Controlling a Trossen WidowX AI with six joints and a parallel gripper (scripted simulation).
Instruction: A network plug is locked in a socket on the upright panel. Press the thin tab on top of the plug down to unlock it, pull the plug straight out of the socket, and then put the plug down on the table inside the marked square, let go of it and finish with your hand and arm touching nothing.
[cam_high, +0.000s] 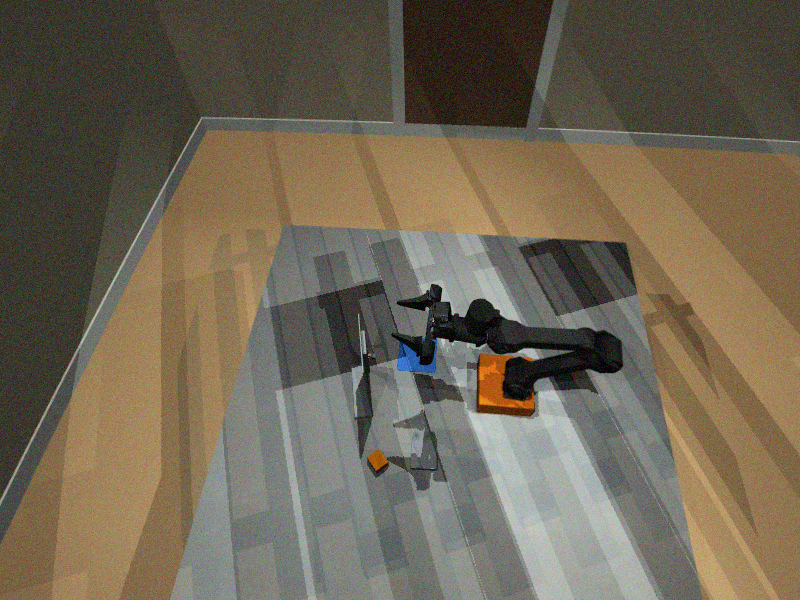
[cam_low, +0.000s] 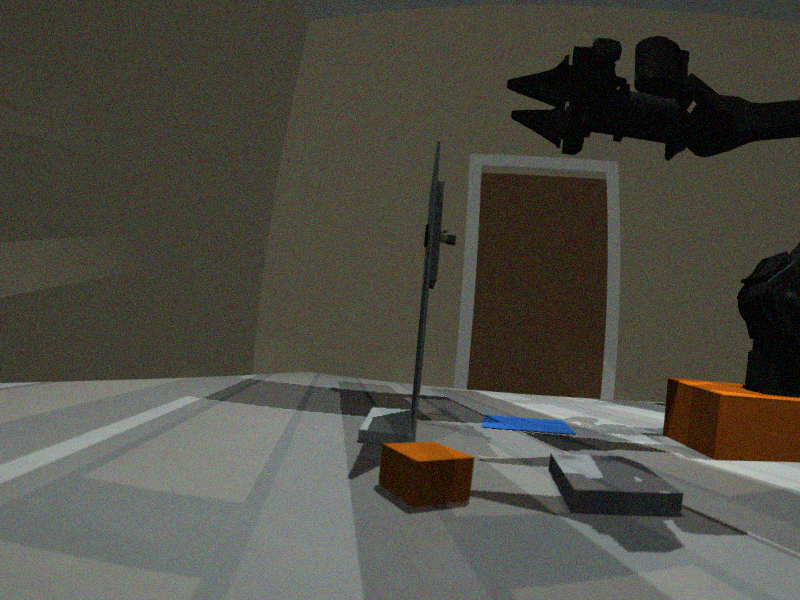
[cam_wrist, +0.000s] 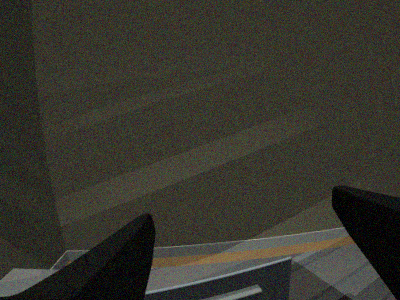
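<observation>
Right now my gripper tip is 70 mm short of the tan network plug, 20 mm to the right of it and 190 mm above it. From my gripper tip the other things lie so: blue marked square 30 mm behind, 130 mm to the right, 410 mm below; then flat grey block 110 mm behind, 170 mm to the left, 400 mm below; then upright panel 100 mm ahead, 20 mm to the left, 270 mm below.
</observation>
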